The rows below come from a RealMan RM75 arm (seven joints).
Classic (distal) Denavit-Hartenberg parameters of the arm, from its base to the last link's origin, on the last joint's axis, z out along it. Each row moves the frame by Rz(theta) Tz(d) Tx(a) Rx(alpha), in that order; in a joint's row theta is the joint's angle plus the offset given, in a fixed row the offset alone. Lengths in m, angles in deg.
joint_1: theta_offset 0  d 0.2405  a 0  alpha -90
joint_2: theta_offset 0  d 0  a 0  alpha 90
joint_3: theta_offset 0  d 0.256  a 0  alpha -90
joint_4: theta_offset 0  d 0  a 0  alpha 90
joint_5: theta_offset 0  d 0.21  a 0  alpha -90
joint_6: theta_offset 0  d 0  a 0  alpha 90
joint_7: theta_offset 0  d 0.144  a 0  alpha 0
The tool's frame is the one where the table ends.
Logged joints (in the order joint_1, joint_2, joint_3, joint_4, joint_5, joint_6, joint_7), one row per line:
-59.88, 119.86, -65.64, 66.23, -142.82, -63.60, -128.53
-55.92, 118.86, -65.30, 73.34, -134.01, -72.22, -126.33
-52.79, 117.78, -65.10, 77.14, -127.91, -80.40, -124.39
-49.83, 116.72, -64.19, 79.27, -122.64, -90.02, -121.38
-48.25, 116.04, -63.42, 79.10, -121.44, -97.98, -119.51
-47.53, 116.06, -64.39, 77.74, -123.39, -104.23, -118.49
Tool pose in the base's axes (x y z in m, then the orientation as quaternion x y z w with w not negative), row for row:
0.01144, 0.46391, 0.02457, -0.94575, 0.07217, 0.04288, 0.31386
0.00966, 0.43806, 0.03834, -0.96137, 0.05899, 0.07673, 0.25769
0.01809, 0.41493, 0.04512, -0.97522, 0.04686, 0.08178, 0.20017
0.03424, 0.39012, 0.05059, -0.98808, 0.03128, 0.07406, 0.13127
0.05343, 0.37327, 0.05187, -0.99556, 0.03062, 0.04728, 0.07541
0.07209, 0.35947, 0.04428, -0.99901, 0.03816, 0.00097, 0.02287
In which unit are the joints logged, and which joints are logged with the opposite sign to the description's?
The joints are logged in degrees. Opposite sign: joint_1, joint_4, joint_7.
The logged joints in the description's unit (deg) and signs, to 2 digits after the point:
59.88, 119.86, -65.64, -66.23, -142.82, -63.60, 128.53
55.92, 118.86, -65.30, -73.34, -134.01, -72.22, 126.33
52.79, 117.78, -65.10, -77.14, -127.91, -80.40, 124.39
49.83, 116.72, -64.19, -79.27, -122.64, -90.02, 121.38
48.25, 116.04, -63.42, -79.10, -121.44, -97.98, 119.51
47.53, 116.06, -64.39, -77.74, -123.39, -104.23, 118.49

